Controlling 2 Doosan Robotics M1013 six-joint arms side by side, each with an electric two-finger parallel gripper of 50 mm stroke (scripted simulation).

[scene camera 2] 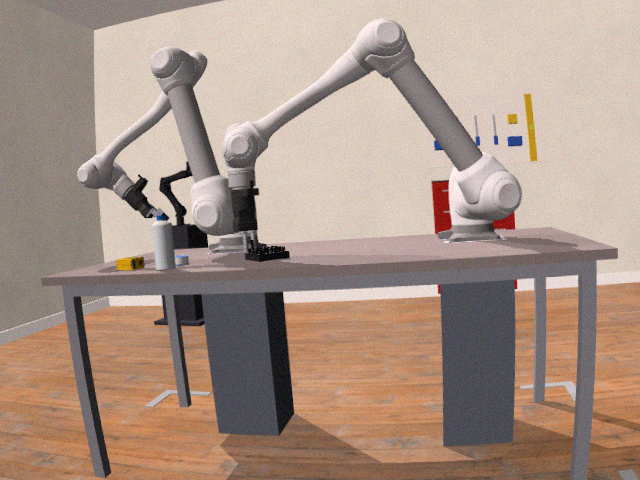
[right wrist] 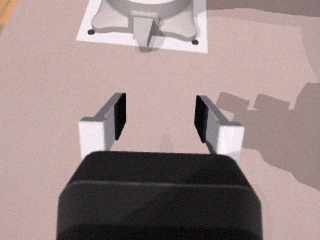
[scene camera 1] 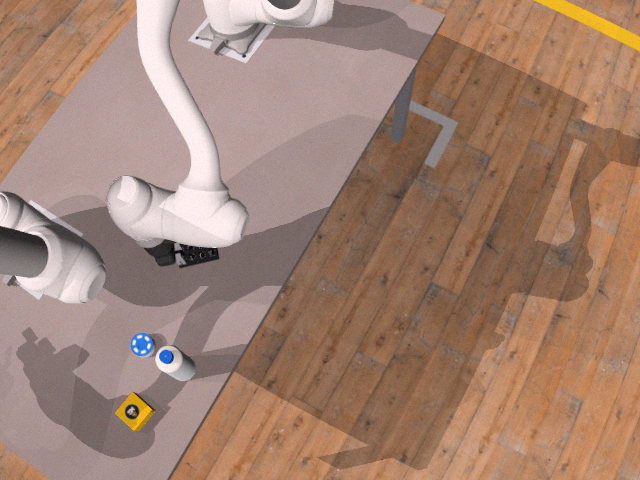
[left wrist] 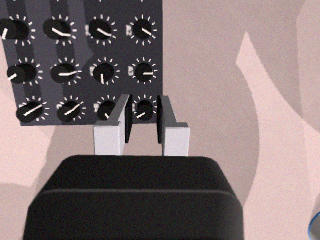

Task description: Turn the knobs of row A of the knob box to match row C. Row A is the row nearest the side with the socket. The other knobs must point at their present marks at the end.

Scene:
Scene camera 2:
my left gripper: 250,250
white bottle: 162,229
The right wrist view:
my right gripper: 160,108
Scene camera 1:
white bottle: 175,363
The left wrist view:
my left gripper: 144,109

